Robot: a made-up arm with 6 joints.
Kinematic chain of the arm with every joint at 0, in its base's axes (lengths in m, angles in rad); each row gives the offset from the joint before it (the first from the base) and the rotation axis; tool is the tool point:
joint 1: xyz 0 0 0.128 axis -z
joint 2: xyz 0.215 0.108 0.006 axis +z
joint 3: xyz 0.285 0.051 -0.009 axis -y
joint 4: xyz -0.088 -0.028 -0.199 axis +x
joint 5: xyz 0.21 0 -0.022 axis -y
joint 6: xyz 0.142 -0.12 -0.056 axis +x
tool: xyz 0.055 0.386 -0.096
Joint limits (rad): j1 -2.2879..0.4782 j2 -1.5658..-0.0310 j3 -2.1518..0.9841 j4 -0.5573..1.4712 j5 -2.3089..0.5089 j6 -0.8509..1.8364
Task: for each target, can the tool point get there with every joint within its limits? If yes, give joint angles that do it. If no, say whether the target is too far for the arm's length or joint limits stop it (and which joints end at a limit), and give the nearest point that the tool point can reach.
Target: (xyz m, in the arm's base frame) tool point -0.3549 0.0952 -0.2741
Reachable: yes | joints -1.8091 -0.5528 -1.0549 -0.3050 -0.6978 -0.1678
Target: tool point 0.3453 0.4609 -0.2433
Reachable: yes | joints -1.3967 -1.1434 -1.0158 0.9728 -0.7042 0.9586
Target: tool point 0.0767 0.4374 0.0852
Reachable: yes | joints -0.8255 -1.0392 -0.4304 0.8418 -1.8468 -0.6060
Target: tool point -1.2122 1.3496 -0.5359
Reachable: no: too far | nearest point -0.7642 0.8509 -0.1972 | short by 0.751 m
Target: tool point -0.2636 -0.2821 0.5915
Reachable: no: joint limits stop it (at a limit: joint 1, joint 2, joint 3, joint 6) | nearest point -0.2650 -0.1987 0.4930 | short by 0.129 m
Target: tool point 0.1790 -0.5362 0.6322
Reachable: no: joint limits stop it (at a limit: joint 1, joint 3, joint 4, joint 6) | nearest point 0.1792 -0.5346 0.5208 | short by 0.111 m
